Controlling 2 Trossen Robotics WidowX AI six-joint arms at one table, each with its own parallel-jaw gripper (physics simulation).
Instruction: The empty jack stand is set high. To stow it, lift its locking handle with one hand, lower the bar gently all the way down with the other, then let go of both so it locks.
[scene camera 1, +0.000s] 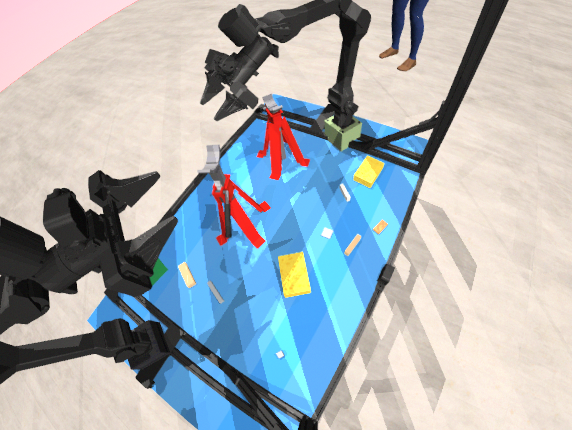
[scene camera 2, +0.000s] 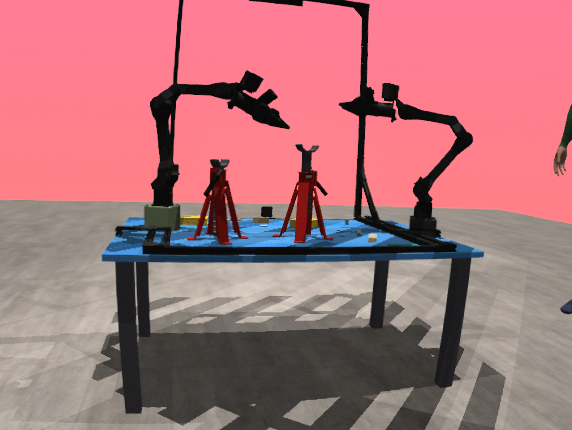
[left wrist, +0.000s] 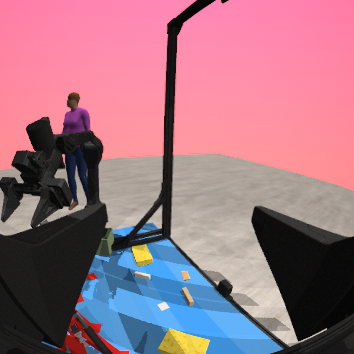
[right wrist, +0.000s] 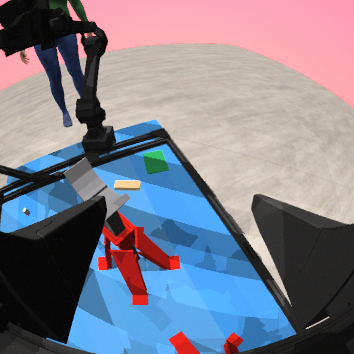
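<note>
The high-set jack stand (scene camera 1: 245, 222) (scene camera 2: 304, 210) (right wrist: 131, 272) is red and upright, with its grey bar (scene camera 2: 306, 161) (right wrist: 116, 222) extended and its saddle (scene camera 1: 212, 157) (right wrist: 87, 180) empty. Its dark locking handle (scene camera 1: 228, 215) (scene camera 2: 322, 188) (left wrist: 92, 330) slants down from the collar. A lower red stand (scene camera 1: 276, 150) (scene camera 2: 219, 210) stands beside it. My left gripper (scene camera 1: 167, 196) (scene camera 2: 341, 104) (left wrist: 181, 213) is open and empty, above and to the right of the high stand in scene camera 2. My right gripper (scene camera 1: 209, 111) (scene camera 2: 288, 127) (right wrist: 180, 203) is open and empty, tilted down, above and between the stands.
Yellow sponge-like blocks (scene camera 1: 294, 275) (scene camera 1: 369, 172) and several small blocks lie on the blue table. A green patch (right wrist: 156, 162) lies near one corner. Black rails (scene camera 2: 280, 250) edge the table, and a tall black post (scene camera 2: 364, 65) (left wrist: 170, 125) rises from the frame.
</note>
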